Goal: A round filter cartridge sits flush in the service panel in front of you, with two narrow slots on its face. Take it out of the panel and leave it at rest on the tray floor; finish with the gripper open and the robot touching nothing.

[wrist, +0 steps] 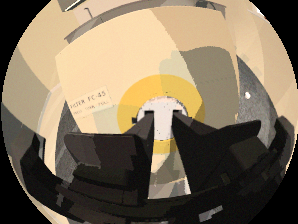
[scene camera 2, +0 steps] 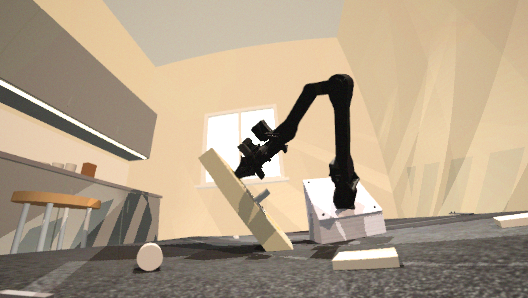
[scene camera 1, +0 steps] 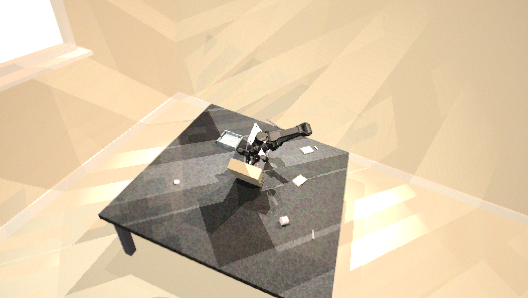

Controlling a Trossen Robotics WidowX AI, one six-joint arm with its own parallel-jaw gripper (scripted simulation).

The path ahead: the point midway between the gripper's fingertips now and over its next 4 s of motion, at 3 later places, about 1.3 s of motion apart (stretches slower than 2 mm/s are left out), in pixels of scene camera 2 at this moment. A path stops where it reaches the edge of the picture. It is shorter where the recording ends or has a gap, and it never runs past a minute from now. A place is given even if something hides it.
My gripper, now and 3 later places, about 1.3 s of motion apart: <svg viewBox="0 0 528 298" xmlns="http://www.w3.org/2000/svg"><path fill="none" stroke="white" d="M233 177L254 173L249 165L261 185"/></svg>
